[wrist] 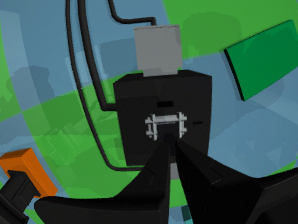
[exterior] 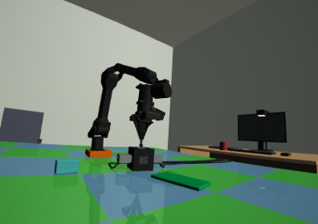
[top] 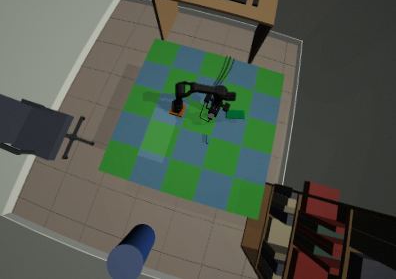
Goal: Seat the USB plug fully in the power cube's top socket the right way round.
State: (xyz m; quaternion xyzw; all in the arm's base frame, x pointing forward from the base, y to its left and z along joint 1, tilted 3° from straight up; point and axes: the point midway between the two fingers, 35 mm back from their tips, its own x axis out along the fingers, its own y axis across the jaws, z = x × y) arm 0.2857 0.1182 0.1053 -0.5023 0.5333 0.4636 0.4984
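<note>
My gripper tip is 20 mm above the usb plug. The rest, counted from my gripper tip: flat green block 180 mm ahead, 100 mm below, 50 mm to the left; then teal block 240 mm to the right, 90 mm below, 40 mm ahead.
</note>
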